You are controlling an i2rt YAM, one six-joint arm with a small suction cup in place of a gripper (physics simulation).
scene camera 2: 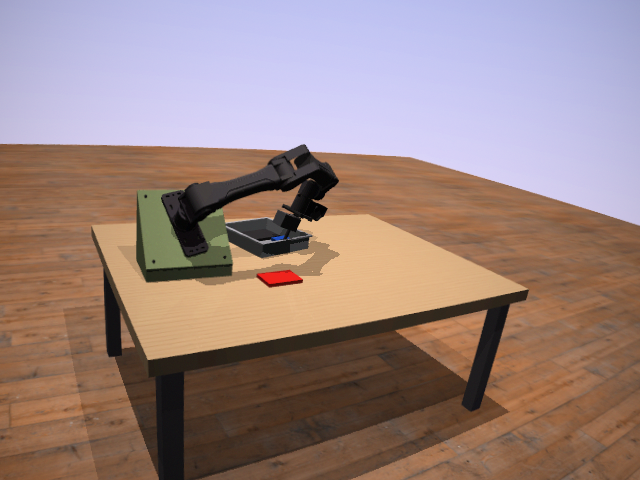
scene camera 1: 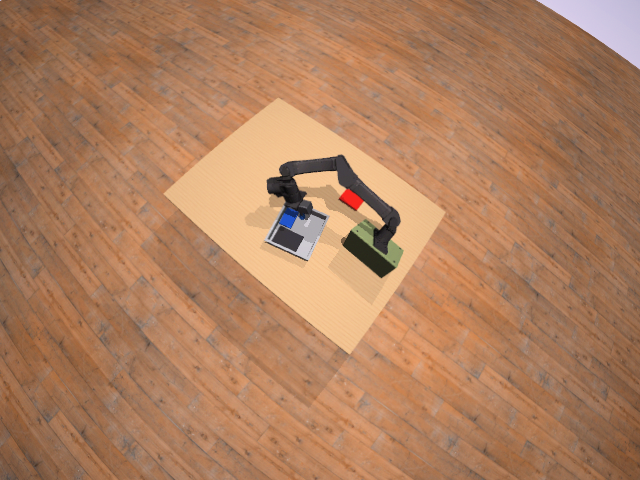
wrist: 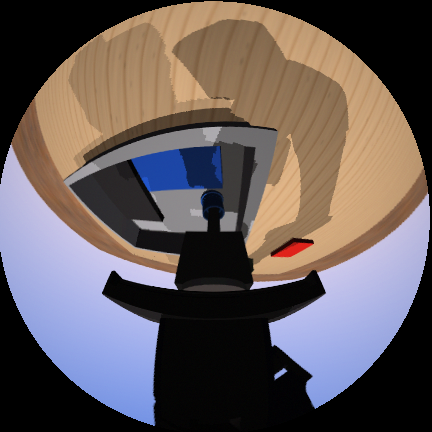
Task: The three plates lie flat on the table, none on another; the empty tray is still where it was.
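Seen in the pictures: hand at its tool point: (scene camera 2: 279,249) (scene camera 1: 303,217) (wrist: 213,197); arm's base at its link origin: (scene camera 2: 184,223) (scene camera 1: 379,241).
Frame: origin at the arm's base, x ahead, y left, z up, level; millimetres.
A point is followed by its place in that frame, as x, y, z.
Note:
A red plate (scene camera 1: 352,198) @(217, -190, -123) (scene camera 2: 279,277) @(213, -191, -123) (wrist: 292,248) @(234, -178, -123) lies flat on the table. A grey tray (scene camera 1: 311,232) @(297, 83, -131) (scene camera 2: 248,241) @(258, 60, -100) (wrist: 265,150) @(472, 10, -84) stands on the table and holds two plates side by side. The blue plate (scene camera 1: 287,218) @(433, 88, -121) (scene camera 2: 277,238) @(409, 108, -120) (wrist: 160,170) @(424, 95, -120) lies in one corner of it. The black plate (scene camera 1: 287,239) @(373, 179, -121) (wrist: 127,195) @(380, 166, -121) lies in the tray beside the blue plate. My suction cup (scene camera 1: 303,217) (scene camera 2: 285,237) (wrist: 212,196) is inside the tray's outline, close to the blue plate's edge, and holds nothing. Its exact height above the tray floor is hard to tell.
The green base block (scene camera 1: 381,258) @(-36, 89, 53) (scene camera 2: 155,232) @(-86, -3, -18) of the arm stands near one edge of the table (scene camera 1: 217,180) @(874, 100, -133) (scene camera 2: 392,268) @(631, -249, -134). The arm (scene camera 1: 315,165) @(388, -62, 184) (scene camera 2: 237,187) @(97, -115, 126) arches over the table from this block to the tray, with part of it above the red plate in scene camera 1.

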